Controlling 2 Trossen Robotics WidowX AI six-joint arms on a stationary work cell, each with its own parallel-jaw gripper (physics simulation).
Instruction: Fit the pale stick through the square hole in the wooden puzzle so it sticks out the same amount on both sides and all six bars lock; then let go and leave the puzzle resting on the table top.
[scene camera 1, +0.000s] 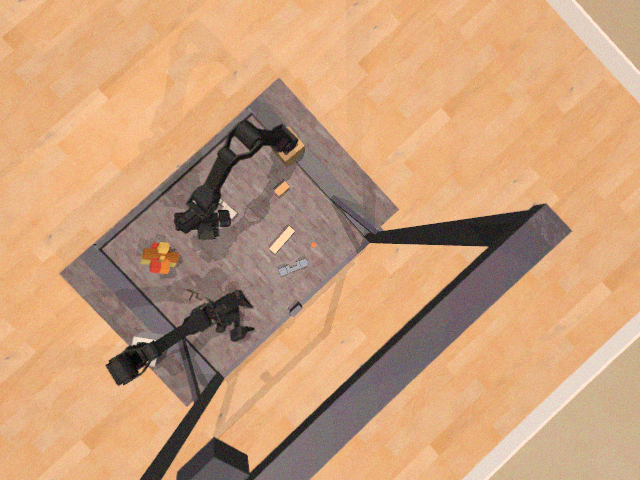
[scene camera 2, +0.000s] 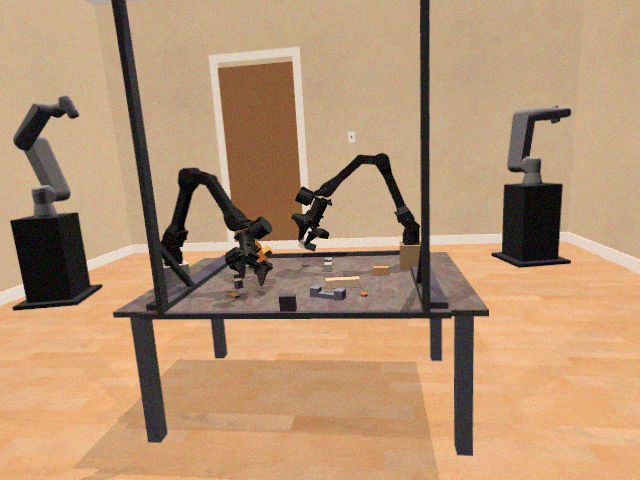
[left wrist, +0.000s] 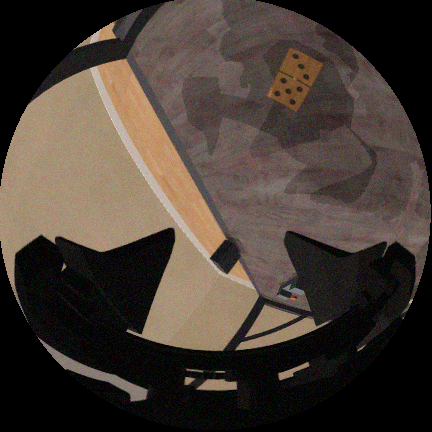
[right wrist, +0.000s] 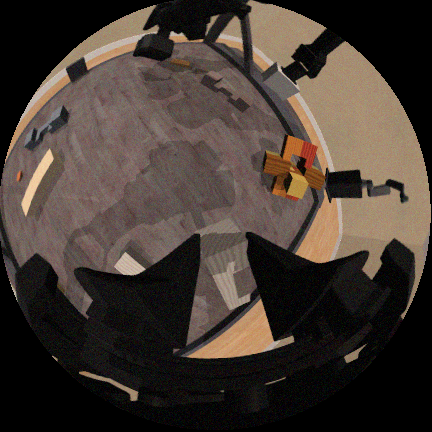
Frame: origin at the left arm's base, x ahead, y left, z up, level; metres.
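Seen in the pictures: left gripper, between the fingertips: (scene camera 1: 253, 318) (scene camera 2: 252, 282) (left wrist: 232, 235); right gripper, between the fingertips: (scene camera 2: 301, 243) (right wrist: 222, 238); left arm's base, origin of its link: (right wrist: 287, 74); right arm's base, origin of its link: (scene camera 1: 286, 143) (scene camera 2: 411, 243).
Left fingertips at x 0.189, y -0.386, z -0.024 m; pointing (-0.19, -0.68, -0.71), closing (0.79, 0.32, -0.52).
Offsets run from my left fingertips to a thing's top centre.
The wooden puzzle (scene camera 1: 161, 257) (scene camera 2: 265, 251) (right wrist: 294, 169), a cross of orange, red and yellow bars with a square hole, rests on the table near its left edge. My right gripper (scene camera 1: 209, 223) (scene camera 2: 310, 236) (right wrist: 222, 238) hangs above the table, apart from the puzzle, and is shut on the pale stick (right wrist: 219, 246). Most of the stick is hidden by the fingers. My left gripper (scene camera 1: 247, 314) (scene camera 2: 250, 272) (left wrist: 232, 235) is open and empty, low over the table near its front edge.
A pale tan plank {dx +0.329, dy -0.054, dz -0.039 m} (scene camera 1: 281, 239) (scene camera 2: 342, 282) (right wrist: 38, 181), a grey notched block {dx +0.225, dy -0.121, dz -0.039 m} (scene camera 1: 293, 267) (scene camera 2: 327, 294) and a black cube {dx +0.055, dy -0.162, dz -0.013 m} (scene camera 1: 295, 308) (scene camera 2: 287, 302) (left wrist: 225, 255) lie on the table. A tan box (scene camera 1: 290, 150) (scene camera 2: 409, 256) stands by the right arm's base. A domino {dx -0.038, dy +0.102, dz -0.062 m} (left wrist: 295, 79) lies flat.
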